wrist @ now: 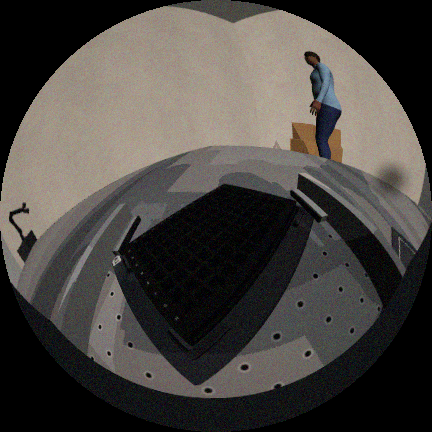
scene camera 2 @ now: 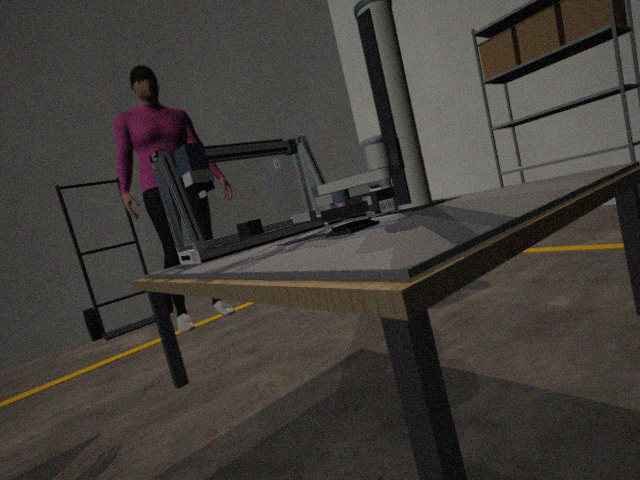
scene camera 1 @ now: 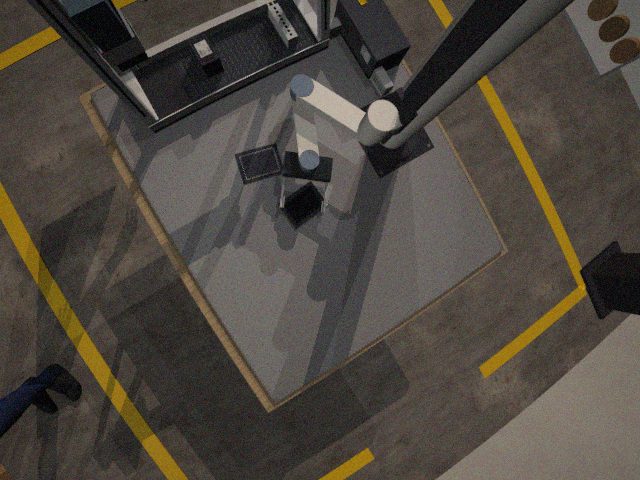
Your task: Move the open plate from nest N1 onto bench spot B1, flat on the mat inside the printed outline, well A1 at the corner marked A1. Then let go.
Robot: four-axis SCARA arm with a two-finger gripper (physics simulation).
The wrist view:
my gripper
black well plate
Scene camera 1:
my gripper
printed outline
